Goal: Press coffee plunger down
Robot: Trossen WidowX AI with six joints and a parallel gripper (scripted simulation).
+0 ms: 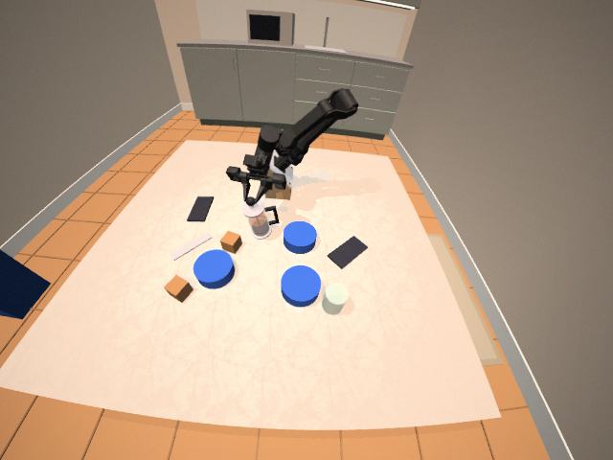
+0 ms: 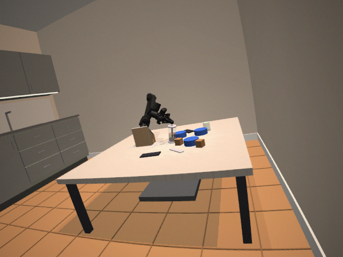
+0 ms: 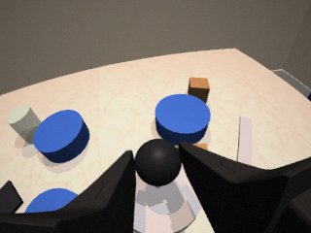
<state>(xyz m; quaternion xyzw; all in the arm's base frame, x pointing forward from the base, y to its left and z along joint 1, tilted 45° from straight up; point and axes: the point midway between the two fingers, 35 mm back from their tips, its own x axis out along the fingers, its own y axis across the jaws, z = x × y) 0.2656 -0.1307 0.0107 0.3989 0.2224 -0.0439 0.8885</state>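
Right now the glass coffee press is 80 mm below my gripper tip, 30 mm to the left of it and 30 mm behind it. Round my gripper tip: white strip (220 mm to the right, 170 mm below, 30 mm ahead); then pale cylinder (260 mm ahead, 240 mm to the left, 140 mm below).
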